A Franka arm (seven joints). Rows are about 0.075 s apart.
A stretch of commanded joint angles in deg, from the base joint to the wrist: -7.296, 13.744, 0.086, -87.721, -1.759, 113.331, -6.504; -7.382, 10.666, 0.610, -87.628, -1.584, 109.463, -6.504; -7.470, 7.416, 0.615, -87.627, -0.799, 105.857, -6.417; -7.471, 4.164, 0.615, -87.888, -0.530, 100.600, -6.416; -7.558, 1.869, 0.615, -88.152, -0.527, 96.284, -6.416; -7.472, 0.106, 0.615, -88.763, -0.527, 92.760, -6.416; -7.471, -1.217, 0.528, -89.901, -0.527, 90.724, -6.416; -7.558, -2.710, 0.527, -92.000, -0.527, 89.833, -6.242; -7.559, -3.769, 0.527, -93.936, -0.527, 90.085, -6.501; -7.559, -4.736, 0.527, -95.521, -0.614, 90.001, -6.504; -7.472, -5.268, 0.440, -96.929, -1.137, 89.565, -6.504; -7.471, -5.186, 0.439, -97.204, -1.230, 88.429, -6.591
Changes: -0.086, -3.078, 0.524, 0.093, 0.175, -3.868, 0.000; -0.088, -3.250, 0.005, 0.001, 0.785, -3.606, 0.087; -0.001, -3.252, 0.000, -0.261, 0.269, -5.257, 0.001; -0.087, -2.295, 0.000, -0.264, 0.003, -4.316, 0.000; 0.086, -1.763, 0.000, -0.611, 0.000, -3.524, 0.000; 0.001, -1.323, -0.087, -1.138, 0.000, -2.036, 0.000; -0.087, -1.493, -0.001, -2.099, 0.000, -0.891, 0.174; -0.001, -1.059, 0.000, -1.936, 0.000, 0.252, -0.259; 0.000, -0.967, 0.000, -1.585, -0.087, -0.084, -0.003; 0.087, -0.532, -0.087, -1.408, -0.523, -0.436, 0.000; 0.001, 0.082, -0.001, -0.275, -0.093, -1.136, -0.087
